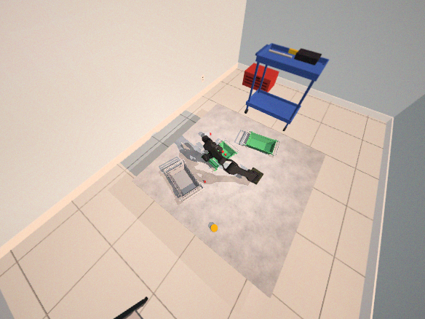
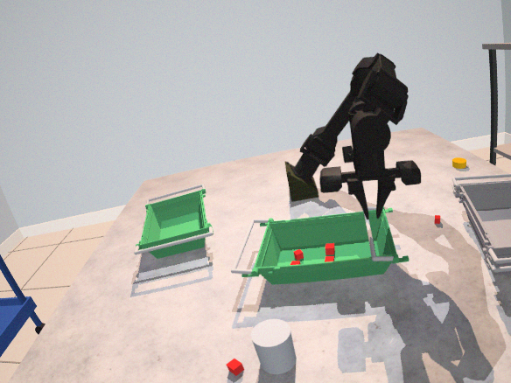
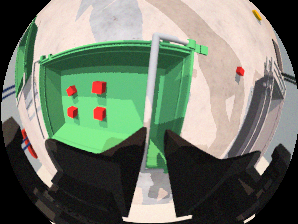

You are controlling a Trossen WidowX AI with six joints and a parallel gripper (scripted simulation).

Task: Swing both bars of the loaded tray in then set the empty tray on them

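The green tray lies 410 mm to the right of my gripper tip, 320 mm behind it and 40 mm below it. The rest, counted from my gripper tip: disc 480 mm to the left, 280 mm behind, 80 mm below.
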